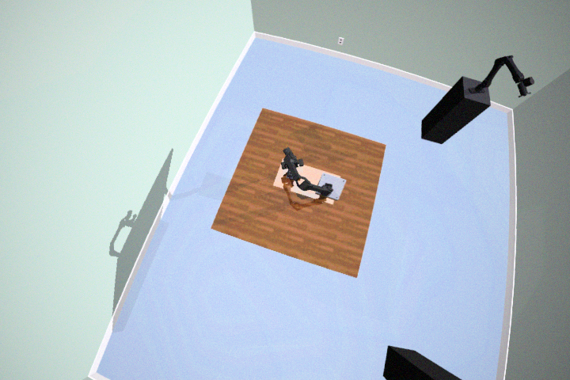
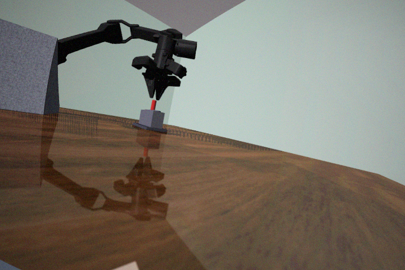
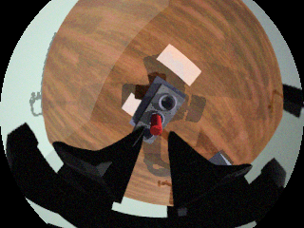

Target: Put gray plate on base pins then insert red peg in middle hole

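Now: the red peg 4 cm below my gripper tip. From my gripper tip the other things lie so: base: 9 cm below, 1 cm to the left; then gray plate: 5 cm below.
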